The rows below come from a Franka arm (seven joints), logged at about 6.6 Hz.
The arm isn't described. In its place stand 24 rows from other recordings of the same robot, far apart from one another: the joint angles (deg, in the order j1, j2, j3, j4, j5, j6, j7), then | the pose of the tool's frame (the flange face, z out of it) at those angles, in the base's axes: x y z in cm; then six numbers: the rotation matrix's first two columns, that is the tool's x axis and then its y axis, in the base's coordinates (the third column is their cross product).
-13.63, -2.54, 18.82, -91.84, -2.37, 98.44, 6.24 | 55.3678, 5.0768, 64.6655, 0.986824, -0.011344, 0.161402, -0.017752, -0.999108, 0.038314
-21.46, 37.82, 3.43, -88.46, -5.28, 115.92, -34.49 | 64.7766, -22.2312, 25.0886, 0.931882, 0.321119, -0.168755, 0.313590, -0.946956, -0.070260
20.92, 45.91, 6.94, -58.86, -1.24, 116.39, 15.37 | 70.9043, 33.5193, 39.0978, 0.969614, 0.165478, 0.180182, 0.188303, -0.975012, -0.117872
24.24, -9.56, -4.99, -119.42, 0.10, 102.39, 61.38 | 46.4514, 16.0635, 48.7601, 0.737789, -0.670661, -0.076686, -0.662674, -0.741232, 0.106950
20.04, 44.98, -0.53, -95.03, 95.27, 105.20, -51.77 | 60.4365, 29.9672, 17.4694, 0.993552, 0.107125, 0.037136, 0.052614, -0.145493, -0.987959
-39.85, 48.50, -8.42, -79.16, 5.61, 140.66, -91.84 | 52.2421, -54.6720, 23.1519, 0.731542, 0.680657, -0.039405, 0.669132, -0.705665, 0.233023
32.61, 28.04, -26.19, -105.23, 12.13, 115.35, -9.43 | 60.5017, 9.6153, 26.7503, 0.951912, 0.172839, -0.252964, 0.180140, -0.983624, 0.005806
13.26, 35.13, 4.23, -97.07, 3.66, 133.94, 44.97 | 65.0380, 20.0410, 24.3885, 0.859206, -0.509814, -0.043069, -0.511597, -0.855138, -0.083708
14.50, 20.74, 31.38, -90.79, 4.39, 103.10, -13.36 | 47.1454, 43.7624, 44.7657, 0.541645, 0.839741, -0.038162, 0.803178, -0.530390, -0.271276
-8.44, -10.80, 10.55, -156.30, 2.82, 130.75, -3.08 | 36.4815, 1.1005, 26.2128, 0.965407, 0.045287, -0.256784, 0.044929, -0.998964, -0.007264
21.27, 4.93, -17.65, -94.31, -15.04, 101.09, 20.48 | 59.2453, 2.1197, 56.2295, 0.965958, -0.226420, 0.125139, -0.251776, -0.933963, 0.253616
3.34, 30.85, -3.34, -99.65, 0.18, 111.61, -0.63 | 62.7128, 0.2777, 24.6105, 0.946314, 0.007975, -0.323150, 0.016597, -0.999576, 0.023935
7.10, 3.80, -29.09, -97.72, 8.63, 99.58, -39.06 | 54.4514, -19.7313, 54.2367, 0.962811, 0.265110, 0.052072, 0.269306, -0.957172, -0.106286
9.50, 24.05, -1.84, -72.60, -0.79, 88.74, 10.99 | 66.1181, 9.1590, 50.7474, 0.989815, -0.058507, -0.129785, -0.052065, -0.997264, 0.052482
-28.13, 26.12, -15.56, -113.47, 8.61, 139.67, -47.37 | 44.8574, -42.0084, 24.4183, 0.999761, -0.021755, 0.002271, -0.021814, -0.999307, 0.030159
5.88, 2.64, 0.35, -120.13, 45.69, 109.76, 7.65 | 52.9056, 10.8802, 40.0323, 0.890447, -0.237426, -0.388243, -0.431624, -0.710998, -0.555142
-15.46, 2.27, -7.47, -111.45, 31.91, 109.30, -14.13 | 53.4077, -18.3876, 46.3020, 0.935089, -0.354413, -0.000800, -0.308359, -0.812463, -0.494792
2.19, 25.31, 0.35, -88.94, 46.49, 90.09, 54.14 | 63.9849, 10.5415, 39.7815, 0.317029, -0.543275, -0.777396, -0.895330, -0.441824, -0.056359
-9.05, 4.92, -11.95, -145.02, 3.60, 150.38, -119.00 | 43.0338, -16.8098, 24.4284, -0.085935, 0.996273, 0.007419, 0.996196, 0.085816, 0.015131
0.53, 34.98, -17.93, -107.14, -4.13, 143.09, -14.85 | 61.7064, -18.0999, 20.3525, 0.997359, 0.066359, -0.029522, 0.071253, -0.972748, 0.220647
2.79, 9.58, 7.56, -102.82, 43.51, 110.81, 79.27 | 59.4754, 15.2554, 47.0749, 0.055866, -0.745708, -0.663926, -0.997315, -0.073207, -0.001695
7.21, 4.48, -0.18, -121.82, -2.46, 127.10, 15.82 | 55.0749, 6.6537, 37.5010, 0.991644, -0.127029, 0.022494, -0.127670, -0.991368, 0.029835
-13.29, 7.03, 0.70, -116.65, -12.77, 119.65, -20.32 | 55.0752, -13.4333, 38.0317, 0.961444, 0.237484, -0.138660, 0.256749, -0.955804, 0.143242
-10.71, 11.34, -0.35, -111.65, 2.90, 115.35, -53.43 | 57.2830, -10.8812, 36.9034, 0.752394, 0.657080, -0.046350, 0.647444, -0.750649, -0.131689
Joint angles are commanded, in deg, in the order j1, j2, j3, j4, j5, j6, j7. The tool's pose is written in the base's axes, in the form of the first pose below.
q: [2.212 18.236 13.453 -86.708 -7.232 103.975 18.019]
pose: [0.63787, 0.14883, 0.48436], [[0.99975, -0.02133, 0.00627], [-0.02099, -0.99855, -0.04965], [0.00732, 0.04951, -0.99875]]
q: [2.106 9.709 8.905 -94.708 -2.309 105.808 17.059]
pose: [0.60766, 0.10888, 0.51118], [[0.99483, -0.09754, 0.02839], [-0.09736, -0.99522, -0.00745], [0.02898, 0.00465, -0.99957]]
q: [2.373 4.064 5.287 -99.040 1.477 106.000 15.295]
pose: [0.58528, 0.07930, 0.53344], [[0.98926, -0.13865, 0.04628], [-0.14044, -0.98937, 0.03779], [0.04055, -0.04388, -0.99821]]
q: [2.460 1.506 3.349 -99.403 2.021 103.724 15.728]
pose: [0.57338, 0.06093, 0.55259], [[0.98287, -0.17863, 0.04540], [-0.18048, -0.98274, 0.04059], [0.03736, -0.04809, -0.99814]]
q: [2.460 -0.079 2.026 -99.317 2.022 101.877 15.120]
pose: [0.56519, 0.04742, 0.56612], [[0.98085, -0.18990, 0.04330], [-0.19156, -0.98075, 0.03798], [0.03526, -0.04555, -0.99834]]
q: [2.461 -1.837 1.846 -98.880 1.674 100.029 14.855]
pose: [0.55522, 0.04470, 0.58403], [[0.98122, -0.18630, 0.04990], [-0.18799, -0.98166, 0.03157], [0.04310, -0.04036, -0.99826]]
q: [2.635 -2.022 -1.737 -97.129 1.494 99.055 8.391]
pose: [0.55618, 0.01084, 0.59904], [[0.98884, -0.13235, 0.06844], [-0.13451, -0.99052, 0.02789], [0.06410, -0.03678, -0.99727]]
